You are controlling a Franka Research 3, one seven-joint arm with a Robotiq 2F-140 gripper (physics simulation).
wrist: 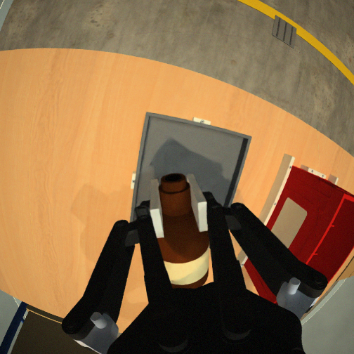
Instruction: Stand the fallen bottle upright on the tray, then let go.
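Note:
A brown bottle with a cream label band shows at the lower middle of the wrist view, its dark open mouth facing the camera. My gripper is shut on the bottle, with one pale finger pad on each side of its neck. The grey square tray with a raised rim lies behind the bottle and the fingers, and a dark shadow falls across it. The lower part of the tray and the bottle's underside are hidden, so I cannot tell whether the bottle touches the tray.
The tray lies on a light wooden table. A red container with a beige patch stands to the right, beside a pale upright strip. The table's curved far edge borders the grey floor. Small white fittings sit against the tray's outer sides.

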